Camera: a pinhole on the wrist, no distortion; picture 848 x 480 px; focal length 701.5 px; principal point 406.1 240.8 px. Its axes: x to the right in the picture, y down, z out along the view. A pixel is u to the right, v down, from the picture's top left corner.
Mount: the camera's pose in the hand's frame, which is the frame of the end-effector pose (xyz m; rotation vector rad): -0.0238 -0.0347 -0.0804 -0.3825 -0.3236 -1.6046
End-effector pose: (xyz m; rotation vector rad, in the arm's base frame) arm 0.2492 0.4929 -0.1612 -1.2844 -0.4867 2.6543
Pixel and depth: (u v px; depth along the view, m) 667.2 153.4 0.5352
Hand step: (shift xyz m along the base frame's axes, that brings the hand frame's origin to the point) -0.3376 -0.1485 0.3311
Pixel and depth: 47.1 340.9 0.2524
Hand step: -0.0897 -0.1870 -0.0369
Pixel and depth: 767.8 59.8 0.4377
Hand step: -0.2462 -0.0876 0.3479
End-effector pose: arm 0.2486 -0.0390 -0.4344 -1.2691 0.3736 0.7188
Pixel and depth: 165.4 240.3 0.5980
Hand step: -0.3093 0.4067 -0.2047
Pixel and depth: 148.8 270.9 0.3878
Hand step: -0.1864 0.2346 -0.1437
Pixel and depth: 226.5 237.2 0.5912
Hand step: -0.2813 0.4151 -0.1589
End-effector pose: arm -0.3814 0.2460 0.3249 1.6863 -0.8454 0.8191
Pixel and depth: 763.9 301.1 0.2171
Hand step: 0.0545 -0.1478 -0.0588
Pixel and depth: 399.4 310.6 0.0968
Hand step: -0.0101 -0.0063 -0.0059
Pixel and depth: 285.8 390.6 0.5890
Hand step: -0.1373 -0.4753 0.1661
